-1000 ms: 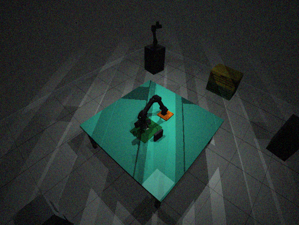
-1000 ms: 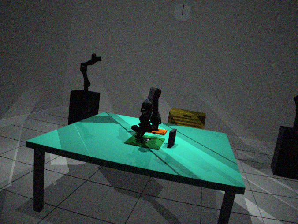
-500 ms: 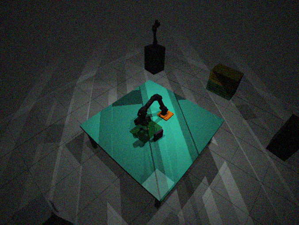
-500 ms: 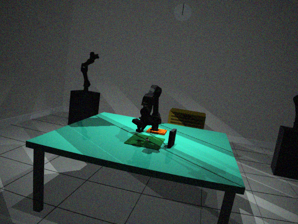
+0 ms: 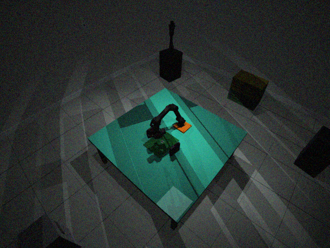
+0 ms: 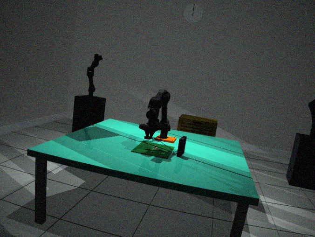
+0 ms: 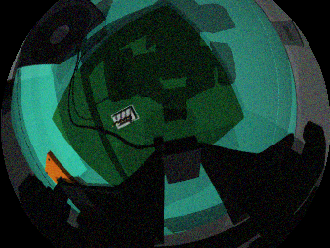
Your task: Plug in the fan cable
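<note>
Right now the green board is 90 mm below my gripper tip, 40 mm to the left of it and 40 mm behind it. Round my gripper tip: dark fan plug (10 mm to the right); then black fan (210 mm to the left, 60 mm behind, 20 mm below).
</note>
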